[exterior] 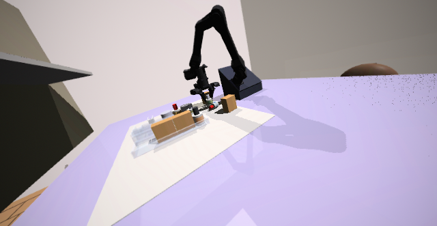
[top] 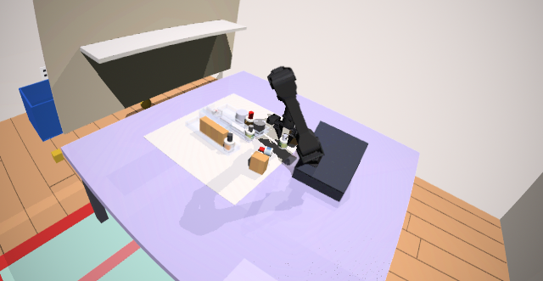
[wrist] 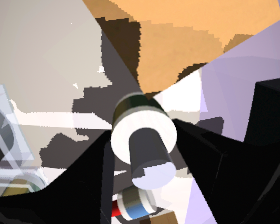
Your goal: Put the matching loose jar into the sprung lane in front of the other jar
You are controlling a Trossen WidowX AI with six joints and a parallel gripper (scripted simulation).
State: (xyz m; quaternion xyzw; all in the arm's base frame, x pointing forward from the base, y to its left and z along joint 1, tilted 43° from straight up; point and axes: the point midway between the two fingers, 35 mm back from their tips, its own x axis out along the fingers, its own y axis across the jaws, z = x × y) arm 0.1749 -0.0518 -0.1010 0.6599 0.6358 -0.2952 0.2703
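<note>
The jar is 190 mm to the left of my gripper tip, 170 mm ahead of it and 20 mm above it. Round my gripper tip: clear lane rack: 300 mm ahead, 70 mm to the left, 10 mm below.
</note>
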